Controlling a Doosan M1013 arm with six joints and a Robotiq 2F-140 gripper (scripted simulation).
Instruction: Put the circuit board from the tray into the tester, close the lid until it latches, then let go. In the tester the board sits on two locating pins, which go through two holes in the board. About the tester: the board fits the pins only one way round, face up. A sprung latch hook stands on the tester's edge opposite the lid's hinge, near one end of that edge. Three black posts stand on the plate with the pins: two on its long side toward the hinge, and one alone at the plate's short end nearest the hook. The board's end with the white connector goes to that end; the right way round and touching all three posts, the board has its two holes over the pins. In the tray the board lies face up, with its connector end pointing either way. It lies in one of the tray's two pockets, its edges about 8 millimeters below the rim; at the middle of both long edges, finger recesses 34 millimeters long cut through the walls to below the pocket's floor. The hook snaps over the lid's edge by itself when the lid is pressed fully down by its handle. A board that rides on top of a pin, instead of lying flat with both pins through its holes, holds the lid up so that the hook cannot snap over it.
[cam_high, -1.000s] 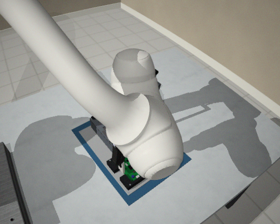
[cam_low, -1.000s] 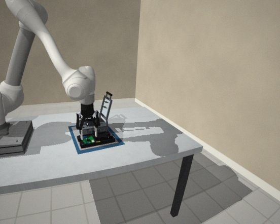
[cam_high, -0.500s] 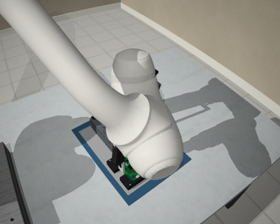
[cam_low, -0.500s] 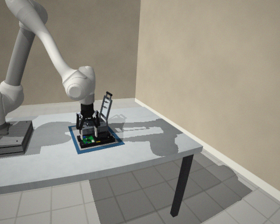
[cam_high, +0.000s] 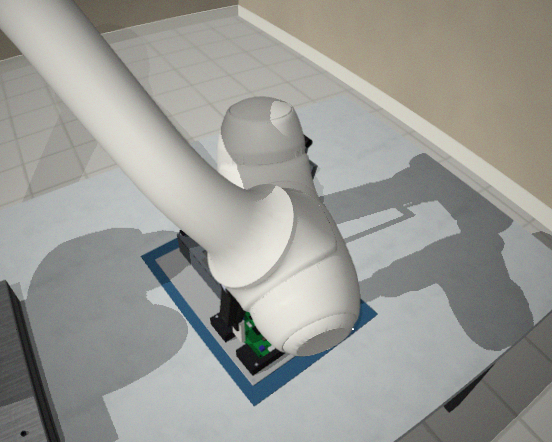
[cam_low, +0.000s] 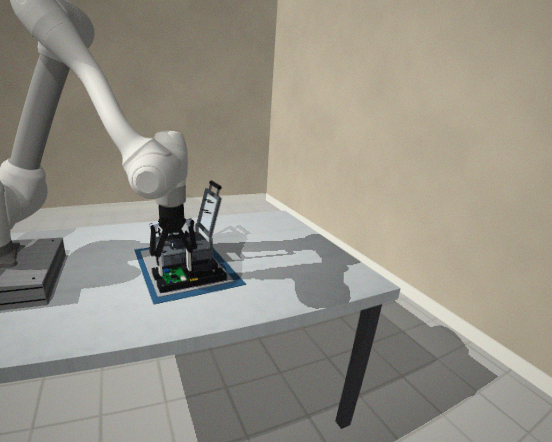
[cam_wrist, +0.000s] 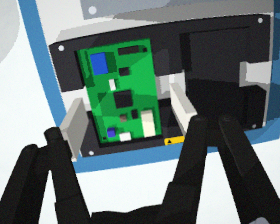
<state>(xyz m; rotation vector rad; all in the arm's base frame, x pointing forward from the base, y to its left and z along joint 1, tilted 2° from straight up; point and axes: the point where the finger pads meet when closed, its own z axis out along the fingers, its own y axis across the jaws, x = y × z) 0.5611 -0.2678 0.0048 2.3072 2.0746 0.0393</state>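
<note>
Now: hand 4 cm above the green circuit board. The rest, counted from my hand: latch hook 23 cm to the left, 3 cm above, 2 cm ahead; then tester lid 20 cm ahead, 15 cm to the left, 12 cm above.
</note>
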